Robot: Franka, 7 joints.
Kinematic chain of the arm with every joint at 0, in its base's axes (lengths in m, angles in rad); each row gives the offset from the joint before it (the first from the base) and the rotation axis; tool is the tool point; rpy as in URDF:
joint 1: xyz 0 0 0.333 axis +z
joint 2: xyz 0 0 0 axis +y
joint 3: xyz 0 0 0.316 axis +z
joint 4: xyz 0.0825 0 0 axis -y
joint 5: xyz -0.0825 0 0.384 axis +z
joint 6: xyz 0 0 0 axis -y
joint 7: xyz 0.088 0 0 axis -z
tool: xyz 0 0 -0.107 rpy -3.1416 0 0
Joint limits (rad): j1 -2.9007..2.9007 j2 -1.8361..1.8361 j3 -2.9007..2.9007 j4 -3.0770..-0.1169 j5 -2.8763..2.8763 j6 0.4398..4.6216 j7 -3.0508..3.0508
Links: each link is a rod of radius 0.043 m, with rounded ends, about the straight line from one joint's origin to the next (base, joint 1, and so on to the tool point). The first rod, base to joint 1, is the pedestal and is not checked.
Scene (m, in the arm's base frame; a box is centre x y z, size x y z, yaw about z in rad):
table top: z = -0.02
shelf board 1: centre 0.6 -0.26 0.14 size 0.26 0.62 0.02 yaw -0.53
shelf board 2: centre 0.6 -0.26 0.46 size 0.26 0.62 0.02 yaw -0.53
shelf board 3: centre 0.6 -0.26 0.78 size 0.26 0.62 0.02 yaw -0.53
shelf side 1: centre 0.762 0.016 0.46 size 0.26 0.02 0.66 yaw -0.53
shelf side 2: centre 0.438 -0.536 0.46 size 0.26 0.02 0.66 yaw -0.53
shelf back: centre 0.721 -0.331 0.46 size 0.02 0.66 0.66 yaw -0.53
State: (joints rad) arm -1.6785 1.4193 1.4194 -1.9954 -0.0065 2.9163 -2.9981
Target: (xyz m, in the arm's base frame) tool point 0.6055 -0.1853 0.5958
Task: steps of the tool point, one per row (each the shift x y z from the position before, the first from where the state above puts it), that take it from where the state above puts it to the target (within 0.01 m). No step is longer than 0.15 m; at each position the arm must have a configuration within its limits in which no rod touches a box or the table.
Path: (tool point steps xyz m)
1: -0.0774 0.0266 -0.0018
2: -0.0771 0.0448 0.0002
3: -0.0728 0.0617 0.0016
4: 0.0503 0.0232 0.0935
5: 0.0254 0.0409 0.1085
6: -0.0084 0.0455 0.1146
7: 0.0756 -0.0411 -0.0003
8: 0.0673 -0.0386 -0.0030
9: 0.0549 -0.0362 0.0033

